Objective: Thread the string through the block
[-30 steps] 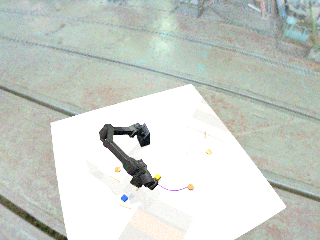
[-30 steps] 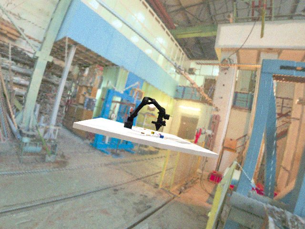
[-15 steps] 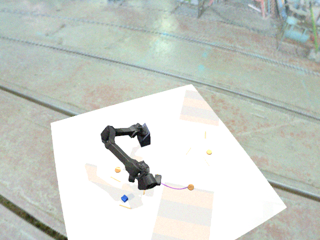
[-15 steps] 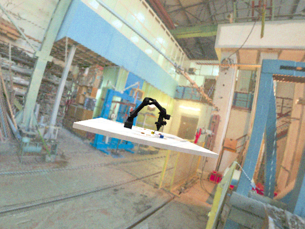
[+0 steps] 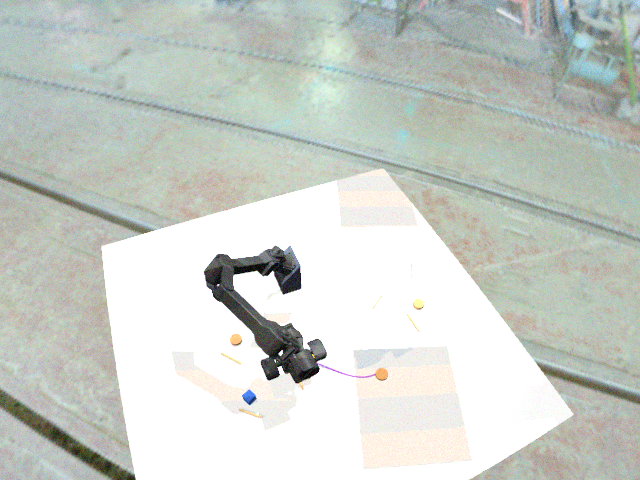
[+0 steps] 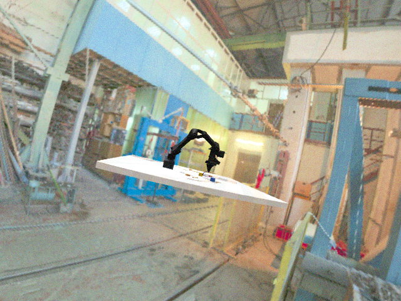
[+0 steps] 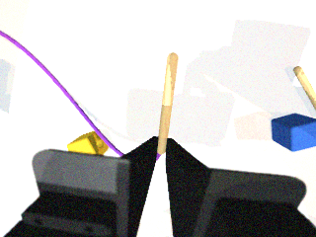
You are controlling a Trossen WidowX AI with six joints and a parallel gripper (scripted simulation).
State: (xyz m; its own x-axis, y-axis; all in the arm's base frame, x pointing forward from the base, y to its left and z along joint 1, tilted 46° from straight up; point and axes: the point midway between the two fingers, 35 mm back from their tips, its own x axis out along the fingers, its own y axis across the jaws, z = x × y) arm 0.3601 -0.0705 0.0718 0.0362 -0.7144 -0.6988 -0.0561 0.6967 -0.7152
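Right now my gripper tip is 90 mm to the right of the yellow wooden block, 50 mm past it and 40 mm above it. Also, from my gripper tip: blue cube 150 mm to the right, 40 mm below, 20 mm ahead; then thin wooden stick 10 mm ahead; then round button 260 mm to the left, 90 mm ahead, 50 mm below.
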